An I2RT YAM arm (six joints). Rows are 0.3 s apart.
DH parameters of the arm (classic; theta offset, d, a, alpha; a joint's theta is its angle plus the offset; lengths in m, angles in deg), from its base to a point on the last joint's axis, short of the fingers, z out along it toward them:
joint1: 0 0.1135 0.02 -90
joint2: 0 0 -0.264 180
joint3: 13.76 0 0.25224 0
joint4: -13.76 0 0.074 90
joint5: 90 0 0 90
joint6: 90 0.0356 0 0
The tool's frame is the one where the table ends.
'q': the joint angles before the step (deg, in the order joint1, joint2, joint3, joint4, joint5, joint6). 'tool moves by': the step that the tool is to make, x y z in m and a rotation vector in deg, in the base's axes. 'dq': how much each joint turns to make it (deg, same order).
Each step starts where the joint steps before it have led.
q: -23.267, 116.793, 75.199, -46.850, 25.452, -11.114
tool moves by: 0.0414, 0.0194, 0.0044, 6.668, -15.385, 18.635
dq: 3.741, -0.132, 0.309, 15.797, -14.184, -13.352
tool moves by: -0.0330, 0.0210, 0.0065, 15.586, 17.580, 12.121
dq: 0.386, -1.013, 1.564, -23.318, -10.295, -10.476
